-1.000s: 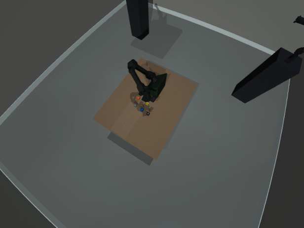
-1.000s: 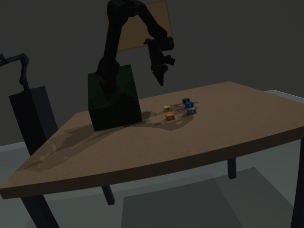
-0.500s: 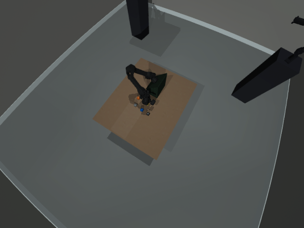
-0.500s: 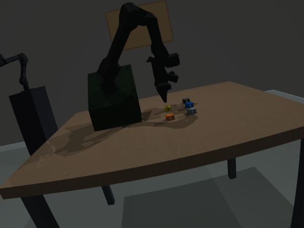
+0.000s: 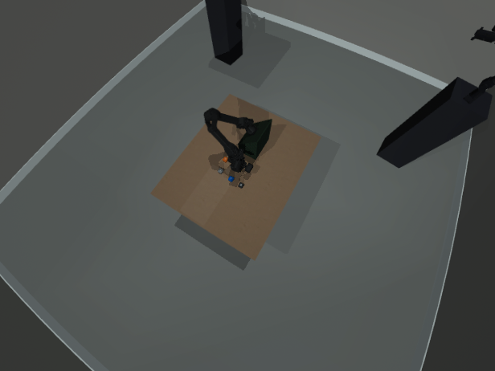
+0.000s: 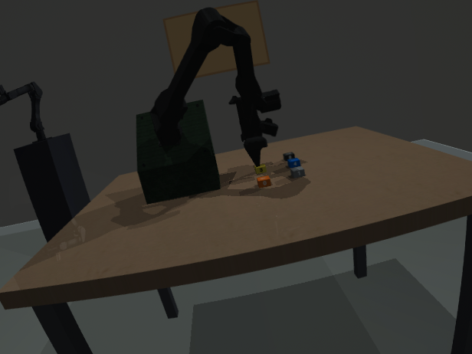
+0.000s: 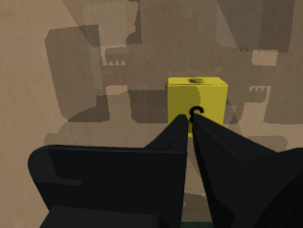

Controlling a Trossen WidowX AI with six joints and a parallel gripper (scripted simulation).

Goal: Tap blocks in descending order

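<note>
Now: the yellow block 10 mm below my gripper tip and 10 mm ahead of it. Also, from my gripper tip: blue block 110 mm ahead, 10 mm to the right, 10 mm below; black block 110 mm ahead, 80 mm to the left, 10 mm below; orange block 140 mm to the right, 10 mm below, 10 mm ahead.
</note>
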